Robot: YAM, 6 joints.
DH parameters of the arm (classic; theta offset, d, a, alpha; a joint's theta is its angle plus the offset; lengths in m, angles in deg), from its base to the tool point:
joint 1: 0 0.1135 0.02 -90
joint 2: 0 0 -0.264 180
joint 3: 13.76 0 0.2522 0
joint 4: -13.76 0 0.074 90
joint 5: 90 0 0 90
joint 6: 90 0.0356 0 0
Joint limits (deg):
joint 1: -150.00..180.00
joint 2: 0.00..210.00
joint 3: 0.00..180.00
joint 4: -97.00..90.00
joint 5: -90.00..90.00
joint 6: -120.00..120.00
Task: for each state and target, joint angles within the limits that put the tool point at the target. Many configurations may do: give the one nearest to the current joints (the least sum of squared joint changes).
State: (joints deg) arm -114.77 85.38 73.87 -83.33 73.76 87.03
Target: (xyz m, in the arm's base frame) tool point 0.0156 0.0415 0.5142
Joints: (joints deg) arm -150.00 42.55 107.85 -80.71 52.23 87.03
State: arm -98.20 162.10 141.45 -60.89 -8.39 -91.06
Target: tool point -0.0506 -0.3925 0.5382
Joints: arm -98.12 120.89 165.51 -53.36 -8.61 -91.06
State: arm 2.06 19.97 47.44 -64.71 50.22 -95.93
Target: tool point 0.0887 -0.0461 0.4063
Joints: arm -11.03 39.75 66.46 -51.23 52.61 -95.93
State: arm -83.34 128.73 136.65 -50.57 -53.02 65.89
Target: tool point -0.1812 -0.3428 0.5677
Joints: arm -121.65 117.30 157.53 -31.12 -45.97 65.89
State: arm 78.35 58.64 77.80 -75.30 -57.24 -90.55
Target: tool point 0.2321 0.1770 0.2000
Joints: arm 31.90 99.15 67.30 -64.78 -50.89 -90.55
